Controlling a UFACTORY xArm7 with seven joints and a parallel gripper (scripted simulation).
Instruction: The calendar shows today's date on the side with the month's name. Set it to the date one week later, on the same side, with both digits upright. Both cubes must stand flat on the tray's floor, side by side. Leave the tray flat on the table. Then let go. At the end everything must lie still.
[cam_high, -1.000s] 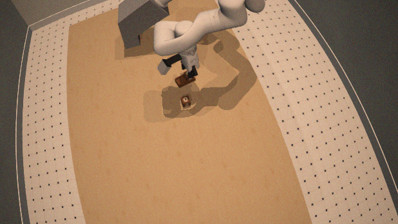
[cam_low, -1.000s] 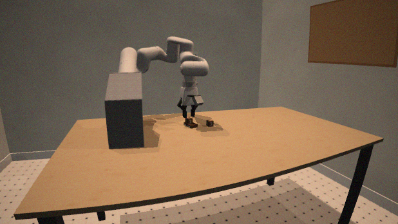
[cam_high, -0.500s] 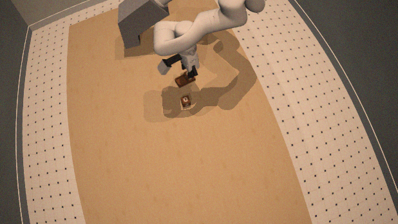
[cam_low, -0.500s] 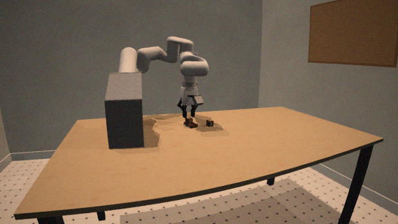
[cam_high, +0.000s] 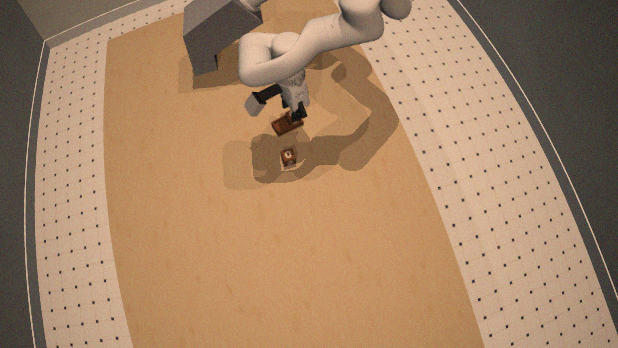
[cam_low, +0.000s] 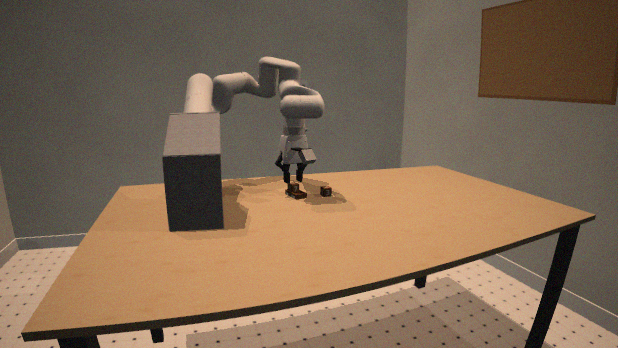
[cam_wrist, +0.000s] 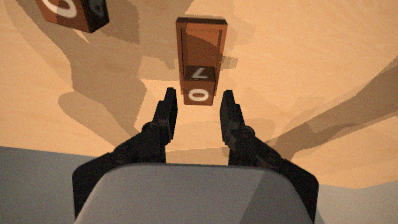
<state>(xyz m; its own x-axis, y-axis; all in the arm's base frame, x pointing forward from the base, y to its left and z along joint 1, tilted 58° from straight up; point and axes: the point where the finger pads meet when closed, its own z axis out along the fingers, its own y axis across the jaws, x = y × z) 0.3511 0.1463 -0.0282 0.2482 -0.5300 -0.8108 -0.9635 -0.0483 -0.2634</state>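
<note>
My hand is 20 mm to the left of the brown tray and 60 mm above it.
</note>
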